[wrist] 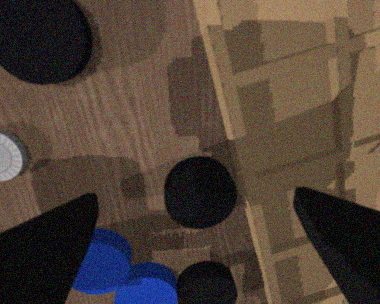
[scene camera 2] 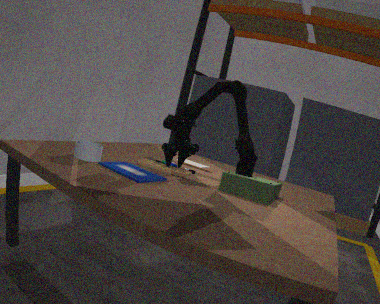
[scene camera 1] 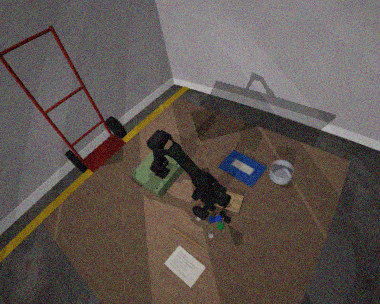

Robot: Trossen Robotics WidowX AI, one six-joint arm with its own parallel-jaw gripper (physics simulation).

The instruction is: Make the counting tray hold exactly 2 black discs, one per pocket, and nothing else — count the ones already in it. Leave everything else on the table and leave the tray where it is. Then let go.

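Observation:
The wooden counting tray (scene camera 1: 236, 202) (wrist: 257, 240) lies at the right in the wrist view; part of it shows, and no disc shows in those pockets. A black disc (wrist: 200, 192) lies on the table beside the tray's edge. Another black disc (wrist: 206, 287) is below it, and a third black disc (wrist: 45, 40) is at the upper left. My gripper (scene camera 1: 214, 207) (scene camera 2: 174, 165) (wrist: 197, 199) is open and empty, its fingers on either side of the black disc near the tray, seen from above. The rest of the tray's pockets are out of the wrist view or hidden by the arm.
Two blue discs (wrist: 102, 262) (wrist: 147, 285) lie near the left finger. A green disc (scene camera 1: 220, 226) and white discs (scene camera 1: 210, 236) (wrist: 7, 157) lie nearby. A blue folder (scene camera 1: 230, 162) (scene camera 2: 150, 177), a round container (scene camera 1: 281, 172) (scene camera 2: 89, 151), a paper sheet (scene camera 1: 185, 266) and a thin stick (scene camera 1: 187, 237) are on the table.

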